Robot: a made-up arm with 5 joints.
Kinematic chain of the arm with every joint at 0, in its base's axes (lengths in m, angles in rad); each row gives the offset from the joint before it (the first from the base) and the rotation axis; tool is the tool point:
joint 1: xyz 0 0 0.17 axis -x
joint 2: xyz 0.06 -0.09 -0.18 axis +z
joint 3: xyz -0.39 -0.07 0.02 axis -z
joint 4: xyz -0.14 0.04 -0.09 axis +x
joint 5: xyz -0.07 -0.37 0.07 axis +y
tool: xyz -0.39 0 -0.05
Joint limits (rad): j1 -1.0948..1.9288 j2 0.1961..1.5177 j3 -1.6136..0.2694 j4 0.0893..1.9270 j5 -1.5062..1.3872
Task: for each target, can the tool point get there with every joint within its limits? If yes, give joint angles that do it. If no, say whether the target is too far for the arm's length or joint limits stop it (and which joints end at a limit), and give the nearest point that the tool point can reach.
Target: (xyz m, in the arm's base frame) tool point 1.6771 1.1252 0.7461
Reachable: no: too far | nearest point 0.6903 0.2894 0.7560 | short by 1.293 m
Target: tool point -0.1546 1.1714 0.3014
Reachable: no: joint limits stop it (at a limit: joint 1, joint 2, joint 3, joint 5) | nearest point -0.4634 0.5929 0.0795 | short by 0.692 m
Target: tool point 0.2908 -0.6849 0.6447
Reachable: yes | joints 1.0506 0.5044 -1.3125 0.9063 0.7418
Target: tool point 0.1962 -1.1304 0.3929
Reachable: yes | joints 0.7309 1.3546 -1.2570 1.6751 -0.9799
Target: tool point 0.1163 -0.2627 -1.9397
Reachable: no: too far | nearest point 0.0922 -0.1559 -1.0823 | short by 0.864 m
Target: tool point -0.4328 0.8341 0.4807
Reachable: no: joint limits stop it (at a limit: joint 1, joint 2, joint 3, joint 4) | nearest point -0.4726 0.5451 0.1707 | short by 0.426 m
